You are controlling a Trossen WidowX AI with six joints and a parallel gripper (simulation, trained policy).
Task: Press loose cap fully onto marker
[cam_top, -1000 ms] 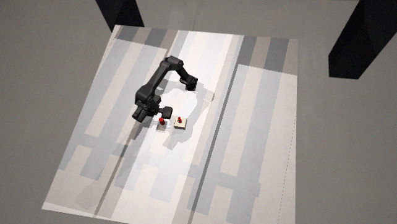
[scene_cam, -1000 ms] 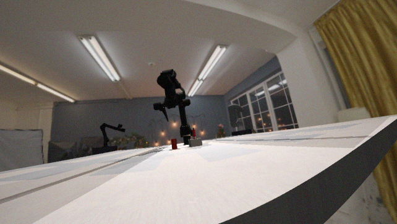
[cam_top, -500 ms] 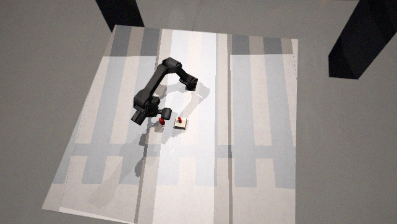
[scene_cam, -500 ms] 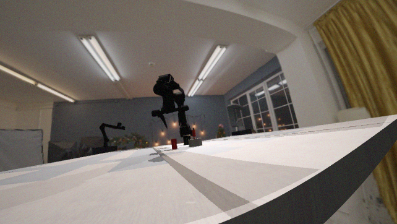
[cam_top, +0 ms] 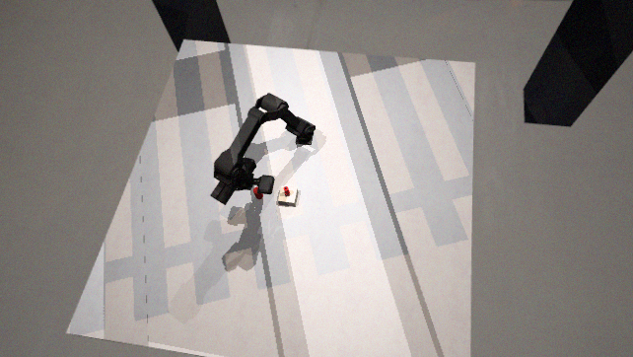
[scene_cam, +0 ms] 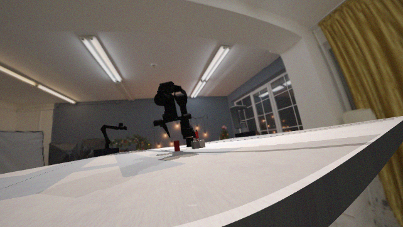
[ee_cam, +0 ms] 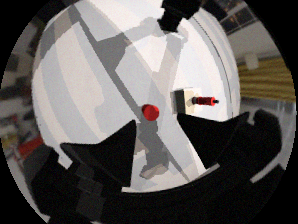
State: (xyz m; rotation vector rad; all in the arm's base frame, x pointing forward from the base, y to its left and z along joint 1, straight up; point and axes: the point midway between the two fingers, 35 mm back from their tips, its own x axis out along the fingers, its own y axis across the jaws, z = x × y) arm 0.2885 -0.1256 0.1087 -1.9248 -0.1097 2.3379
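Right now the red cap is 50 mm below my gripper tip. Round my gripper tip: pale holder block (10 mm behind, 110 mm to the left, 60 mm below); red marker (10 mm behind, 110 mm to the left).
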